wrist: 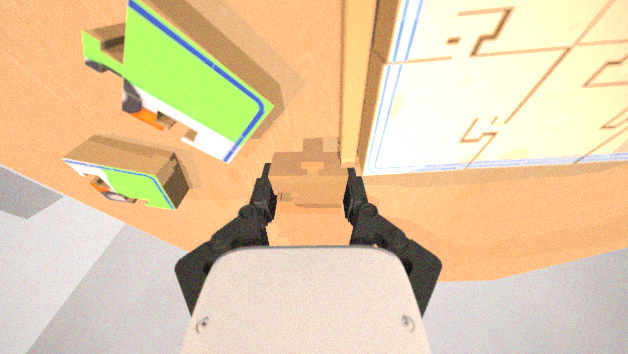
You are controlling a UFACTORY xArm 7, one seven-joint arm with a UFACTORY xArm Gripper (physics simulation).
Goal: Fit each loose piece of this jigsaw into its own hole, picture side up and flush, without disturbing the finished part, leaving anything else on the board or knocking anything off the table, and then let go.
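Observation:
My gripper is shut on a plain brown jigsaw piece, with one finger against each side. The piece's knob points towards the top of the view, and no picture shows on it. It is close to the near corner of the puzzle board. The finished part shows cream pieces with a blue double border line. A large loose piece, green, white and orange with a blue border line, lies picture side up at the upper left. A smaller loose piece with similar colours lies picture side up below it.
The wooden table runs under the board and the pieces. Its near edge crosses the lower left and lower right, with grey floor beyond. The larger green piece is left of the board's rail, and the smaller one is nearer the table's left edge.

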